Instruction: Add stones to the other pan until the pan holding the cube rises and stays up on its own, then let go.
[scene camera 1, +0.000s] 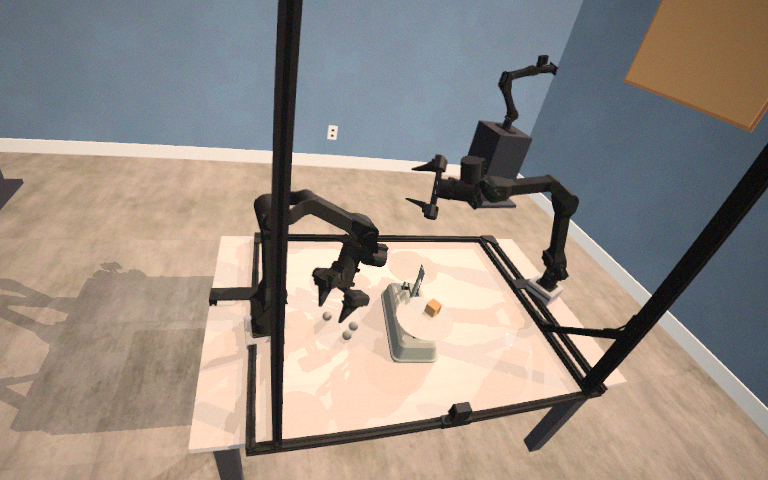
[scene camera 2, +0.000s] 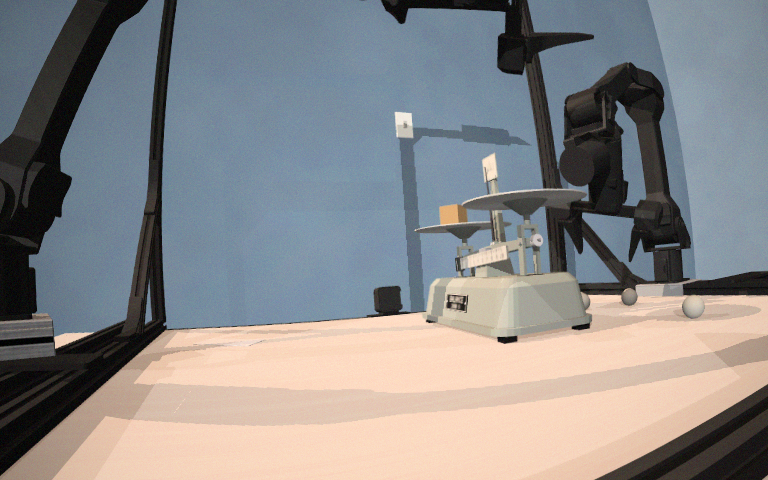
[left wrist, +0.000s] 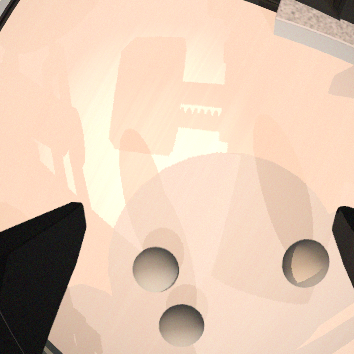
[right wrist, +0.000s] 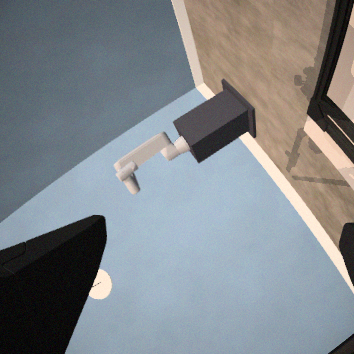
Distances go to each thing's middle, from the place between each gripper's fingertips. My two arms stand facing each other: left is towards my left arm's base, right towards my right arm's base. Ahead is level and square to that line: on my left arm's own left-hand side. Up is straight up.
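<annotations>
The balance scale (scene camera 2: 496, 302) has my left gripper 24 cm to the left of it, 1 cm past it and 4 cm below it. Going by its middle, the scale is nearer to my left gripper than to my right hand.
From my right hand, I find the balance scale 30 mm to the left, 250 mm behind and, finally, 230 mm below.
</annotations>
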